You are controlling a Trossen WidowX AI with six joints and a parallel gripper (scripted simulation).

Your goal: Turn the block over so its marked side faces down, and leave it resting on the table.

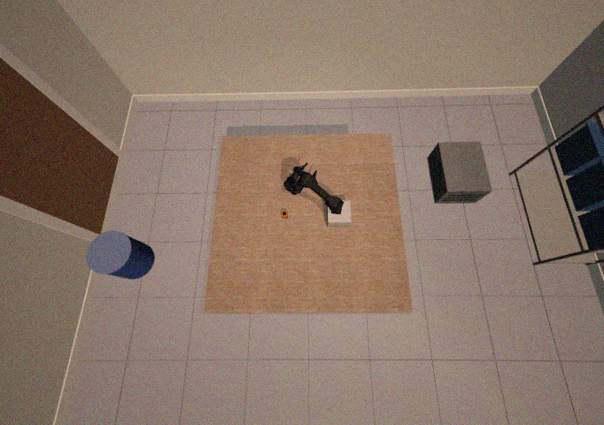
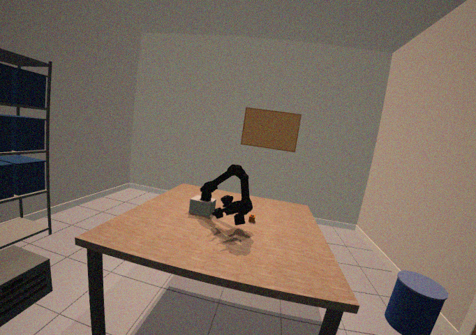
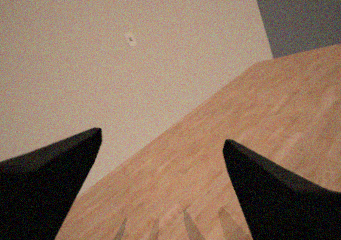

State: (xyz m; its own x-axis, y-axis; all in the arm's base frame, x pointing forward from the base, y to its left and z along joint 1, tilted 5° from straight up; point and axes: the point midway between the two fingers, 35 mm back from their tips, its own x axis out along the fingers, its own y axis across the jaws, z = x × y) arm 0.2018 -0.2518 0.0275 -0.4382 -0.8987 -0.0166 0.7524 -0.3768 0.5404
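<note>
My gripper tip is 320 mm to the right of the orange block, 160 mm short of it and 110 mm above it.
</note>
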